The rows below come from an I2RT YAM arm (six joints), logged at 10 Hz.
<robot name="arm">
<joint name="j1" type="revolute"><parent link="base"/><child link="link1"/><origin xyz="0.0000 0.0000 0.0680"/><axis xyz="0 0 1"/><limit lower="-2.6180" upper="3.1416"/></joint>
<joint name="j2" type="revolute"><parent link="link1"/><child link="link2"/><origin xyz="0.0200 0.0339 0.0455" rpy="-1.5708 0.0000 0.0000"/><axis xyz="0 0 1"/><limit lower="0.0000" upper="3.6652"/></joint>
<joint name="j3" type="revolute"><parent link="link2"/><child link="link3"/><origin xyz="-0.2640 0.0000 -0.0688" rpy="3.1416 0.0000 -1.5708"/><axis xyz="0 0 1"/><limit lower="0.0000" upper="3.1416"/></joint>
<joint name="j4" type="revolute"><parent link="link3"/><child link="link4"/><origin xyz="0.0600 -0.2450 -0.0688"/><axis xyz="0 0 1"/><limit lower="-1.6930" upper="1.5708"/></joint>
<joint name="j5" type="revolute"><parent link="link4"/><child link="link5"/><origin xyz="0.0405 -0.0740 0.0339" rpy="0.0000 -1.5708 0.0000"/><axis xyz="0 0 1"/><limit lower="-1.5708" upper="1.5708"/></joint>
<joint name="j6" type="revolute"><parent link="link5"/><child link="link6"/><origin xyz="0.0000 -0.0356 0.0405" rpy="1.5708 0.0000 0.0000"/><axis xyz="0 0 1"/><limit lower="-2.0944" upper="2.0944"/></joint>
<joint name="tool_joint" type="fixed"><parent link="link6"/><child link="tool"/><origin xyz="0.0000 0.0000 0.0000" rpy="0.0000 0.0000 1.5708"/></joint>
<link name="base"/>
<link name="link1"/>
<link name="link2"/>
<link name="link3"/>
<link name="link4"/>
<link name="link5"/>
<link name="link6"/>
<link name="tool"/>
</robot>
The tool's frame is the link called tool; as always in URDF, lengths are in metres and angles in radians.
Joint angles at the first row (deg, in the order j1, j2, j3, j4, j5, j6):
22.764, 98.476, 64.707, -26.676, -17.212, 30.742
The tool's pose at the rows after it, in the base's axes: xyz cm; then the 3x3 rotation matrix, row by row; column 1 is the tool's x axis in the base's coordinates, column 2 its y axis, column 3 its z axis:
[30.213 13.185 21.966], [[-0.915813 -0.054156 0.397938], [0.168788 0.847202 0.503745], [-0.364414 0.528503 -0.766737]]
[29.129 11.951 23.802], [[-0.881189 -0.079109 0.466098], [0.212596 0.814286 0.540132], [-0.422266 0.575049 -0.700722]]
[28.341 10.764 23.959], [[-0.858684 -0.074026 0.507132], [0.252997 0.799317 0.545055], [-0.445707 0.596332 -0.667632]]
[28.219 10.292 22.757], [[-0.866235 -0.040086 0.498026], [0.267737 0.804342 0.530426], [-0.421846 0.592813 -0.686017]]
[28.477 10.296 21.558], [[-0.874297 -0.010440 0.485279], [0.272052 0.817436 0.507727], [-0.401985 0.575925 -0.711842]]
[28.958 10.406 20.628], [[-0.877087 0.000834 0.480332], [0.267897 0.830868 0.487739], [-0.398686 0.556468 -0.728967]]
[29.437 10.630 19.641], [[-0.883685 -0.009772 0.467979], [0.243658 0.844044 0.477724], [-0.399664 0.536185 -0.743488]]
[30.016 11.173 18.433], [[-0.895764 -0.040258 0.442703], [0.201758 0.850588 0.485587], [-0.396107 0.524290 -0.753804]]
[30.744 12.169 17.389], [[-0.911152 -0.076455 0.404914], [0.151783 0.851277 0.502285], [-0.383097 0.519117 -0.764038]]
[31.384 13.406 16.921], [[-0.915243 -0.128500 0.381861], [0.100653 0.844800 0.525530], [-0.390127 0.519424 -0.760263]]
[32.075 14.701 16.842], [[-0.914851 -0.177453 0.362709], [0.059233 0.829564 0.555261], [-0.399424 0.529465 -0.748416]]
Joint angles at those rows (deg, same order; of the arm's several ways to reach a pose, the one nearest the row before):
21.583, 90.891, 60.881, -24.075, -18.786, 31.441
20.055, 85.187, 58.062, -21.233, -20.337, 32.360
18.393, 81.844, 54.655, -18.437, -20.928, 33.168
17.628, 82.281, 52.687, -17.606, -20.775, 33.605
17.606, 84.072, 52.008, -17.060, -19.704, 33.802
17.649, 86.127, 52.009, -16.164, -18.611, 33.365
17.824, 88.400, 52.117, -15.201, -18.152, 31.922
18.370, 91.438, 52.490, -13.804, -18.743, 30.020
19.507, 95.068, 54.107, -13.321, -19.770, 28.381
21.016, 97.821, 56.008, -12.556, -20.709, 26.830
22.457, 100.202, 58.413, -12.034, -21.999, 25.845

